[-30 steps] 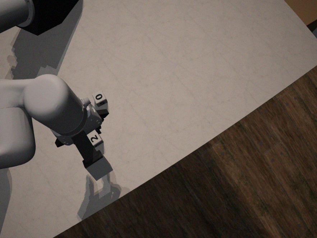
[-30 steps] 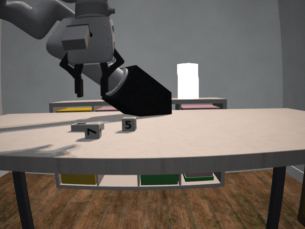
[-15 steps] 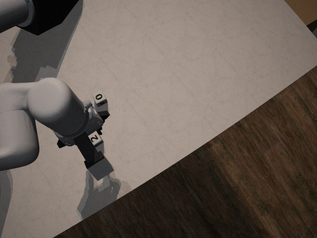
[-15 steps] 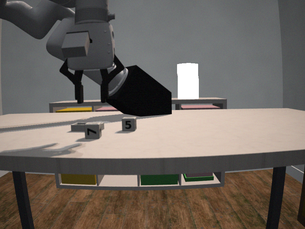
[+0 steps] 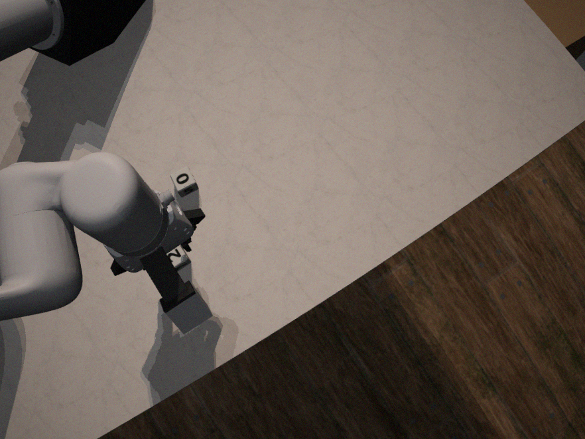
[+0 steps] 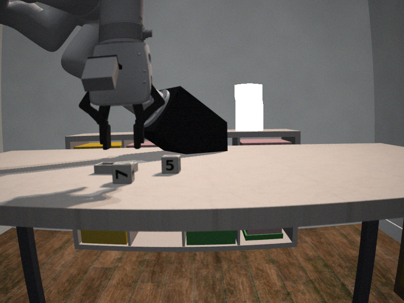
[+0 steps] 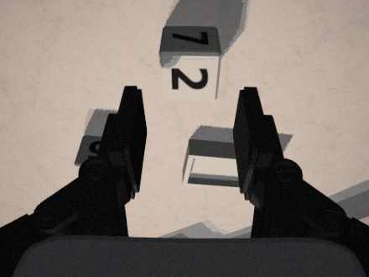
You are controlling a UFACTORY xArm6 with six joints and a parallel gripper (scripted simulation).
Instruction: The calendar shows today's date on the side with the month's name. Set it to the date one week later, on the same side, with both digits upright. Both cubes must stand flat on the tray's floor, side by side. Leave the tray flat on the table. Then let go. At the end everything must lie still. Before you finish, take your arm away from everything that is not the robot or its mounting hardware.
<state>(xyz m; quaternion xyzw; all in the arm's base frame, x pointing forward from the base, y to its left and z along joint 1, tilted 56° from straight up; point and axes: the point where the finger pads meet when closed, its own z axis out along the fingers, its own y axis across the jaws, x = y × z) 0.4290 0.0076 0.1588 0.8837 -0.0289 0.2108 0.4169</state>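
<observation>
Right now the white cube is 6 cm below my hand. From my hand the other things lie so: grey tray (11 cm behind, 1 cm to the right, 6 cm below).
</observation>
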